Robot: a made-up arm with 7 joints.
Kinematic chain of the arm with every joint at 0, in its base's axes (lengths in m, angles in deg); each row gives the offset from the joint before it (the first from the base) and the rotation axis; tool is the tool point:
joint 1: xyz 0 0 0.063 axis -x
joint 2: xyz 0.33 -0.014 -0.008 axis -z
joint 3: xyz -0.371 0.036 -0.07 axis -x
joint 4: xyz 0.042 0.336 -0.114 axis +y
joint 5: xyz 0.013 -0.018 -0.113 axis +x
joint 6: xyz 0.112 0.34 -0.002 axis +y
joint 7: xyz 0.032 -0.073 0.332 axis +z
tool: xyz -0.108 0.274 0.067
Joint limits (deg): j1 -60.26..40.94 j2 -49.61..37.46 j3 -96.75..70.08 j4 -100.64..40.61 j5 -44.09..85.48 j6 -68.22..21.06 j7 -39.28..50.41
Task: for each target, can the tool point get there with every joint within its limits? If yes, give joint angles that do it. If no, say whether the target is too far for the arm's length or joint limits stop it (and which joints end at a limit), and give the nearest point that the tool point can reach.
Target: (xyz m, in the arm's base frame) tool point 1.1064 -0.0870 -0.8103
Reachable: no: joint limits stop it (at a limit: joint 1, joint 2, joint 5, joint 6, joint 7) | nearest point 0.9183 -0.0184 -0.7825 | short by 0.202 m
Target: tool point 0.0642 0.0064 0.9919
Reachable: yes | joints -31.51 7.59 -69.93 -67.86 -27.14 0.34 9.63
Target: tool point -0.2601 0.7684 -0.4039
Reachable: yes | joints 20.99 -3.04 -2.39 -32.63 -3.08 -48.10 -12.28
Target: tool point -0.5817 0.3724 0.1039
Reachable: yes | joints 15.53 -27.43 -7.64 -44.89 16.39 -13.38 3.19
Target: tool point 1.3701 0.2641 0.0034
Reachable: no: joint limits stop it (at a limit: joint 2, joint 4, joint 6, joint 7) | nearest point 0.9410 0.3827 -0.0234 | short by 0.446 m
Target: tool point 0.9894 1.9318 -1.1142
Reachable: no: too far | nearest point 0.6237 0.9852 -0.5374 | short by 1.167 m
